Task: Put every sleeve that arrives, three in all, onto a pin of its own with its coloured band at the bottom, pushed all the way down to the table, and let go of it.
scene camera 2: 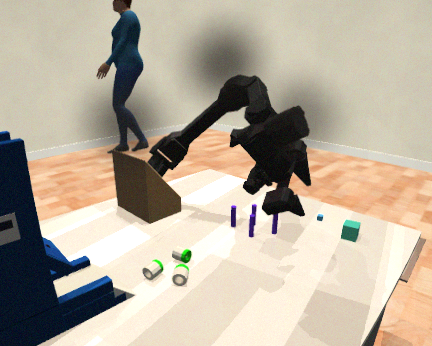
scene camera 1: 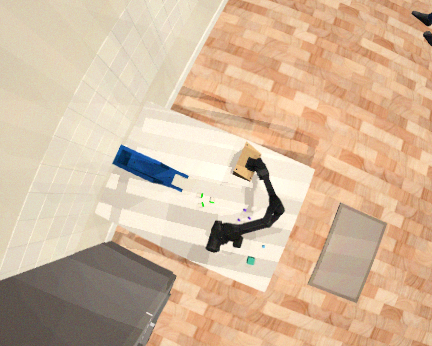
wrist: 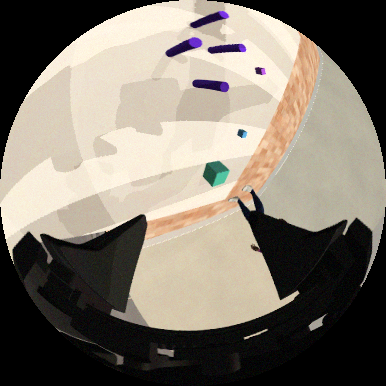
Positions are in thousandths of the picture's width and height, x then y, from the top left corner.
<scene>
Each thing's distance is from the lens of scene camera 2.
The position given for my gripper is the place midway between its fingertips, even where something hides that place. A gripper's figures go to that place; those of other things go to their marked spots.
my gripper (scene camera 2: 709, 577): 0.70 m
blue rack (scene camera 2: 87, 892): 0.56 m
</scene>
